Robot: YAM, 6 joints.
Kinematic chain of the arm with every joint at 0, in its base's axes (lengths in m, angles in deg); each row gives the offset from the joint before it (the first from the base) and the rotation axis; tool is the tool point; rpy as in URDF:
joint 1: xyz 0 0 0.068 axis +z
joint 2: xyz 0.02 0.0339 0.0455 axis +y
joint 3: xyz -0.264 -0.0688 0 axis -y
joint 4: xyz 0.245 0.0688 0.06 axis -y
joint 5: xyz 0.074 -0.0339 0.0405 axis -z
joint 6: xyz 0.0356 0 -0.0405 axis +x
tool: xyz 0 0 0 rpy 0 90 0
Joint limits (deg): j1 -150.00..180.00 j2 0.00..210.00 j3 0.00..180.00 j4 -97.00..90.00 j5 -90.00..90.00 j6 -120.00..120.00
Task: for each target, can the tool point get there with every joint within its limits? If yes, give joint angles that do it. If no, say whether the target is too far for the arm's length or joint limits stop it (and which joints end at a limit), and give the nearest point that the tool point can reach.
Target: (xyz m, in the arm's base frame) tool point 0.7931 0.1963 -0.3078
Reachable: no: too far | nearest point 0.5565 0.1377 -0.1790 | short by 0.276 m
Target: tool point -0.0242 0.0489 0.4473
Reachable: yes | joints 92.96 33.74 73.86 -49.47 -37.47 -56.45
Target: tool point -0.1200 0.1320 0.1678
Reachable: yes | joints 133.98 72.15 38.02 -54.41 8.61 39.53
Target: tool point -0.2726 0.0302 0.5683
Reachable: yes | joints -13.28 27.29 111.93 19.21 69.01 46.16
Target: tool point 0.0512 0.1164 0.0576
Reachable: yes | joints 77.63 90.48 15.02 -24.47 44.75 -83.90
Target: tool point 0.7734 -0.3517 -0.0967
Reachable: no: too far | nearest point 0.5705 -0.2594 -0.0402 | short by 0.230 m
